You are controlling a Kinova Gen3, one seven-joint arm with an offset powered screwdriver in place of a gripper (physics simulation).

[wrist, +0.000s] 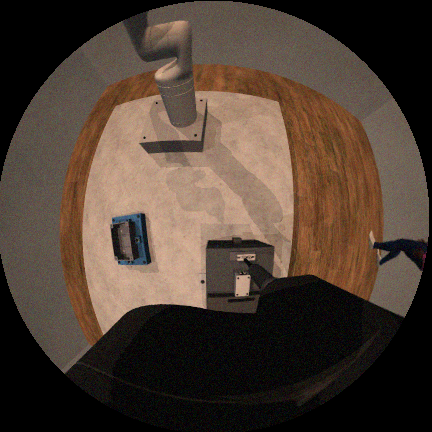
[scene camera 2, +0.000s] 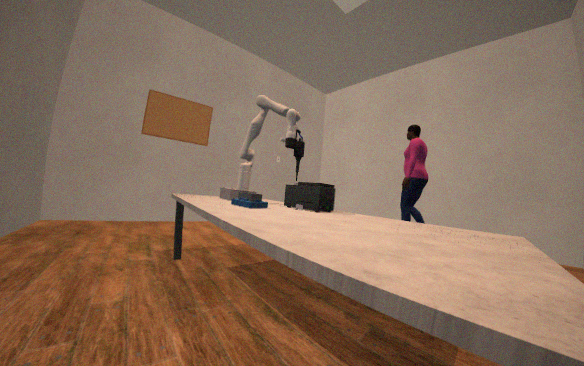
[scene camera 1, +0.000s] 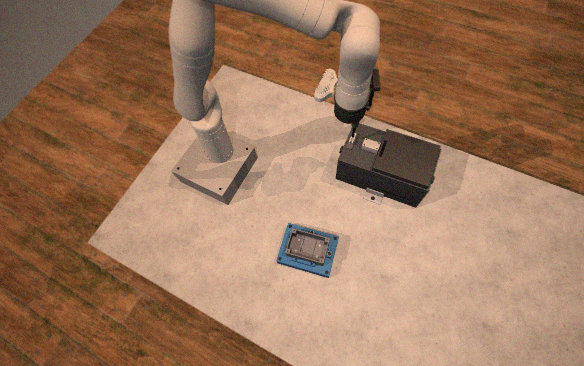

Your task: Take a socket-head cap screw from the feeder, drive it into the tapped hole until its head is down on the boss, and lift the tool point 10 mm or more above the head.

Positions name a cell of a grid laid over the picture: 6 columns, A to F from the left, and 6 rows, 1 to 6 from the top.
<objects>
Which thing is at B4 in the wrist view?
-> A blue fixture plate.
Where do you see a black screw feeder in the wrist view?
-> D4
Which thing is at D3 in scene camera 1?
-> A black screw feeder.
</objects>
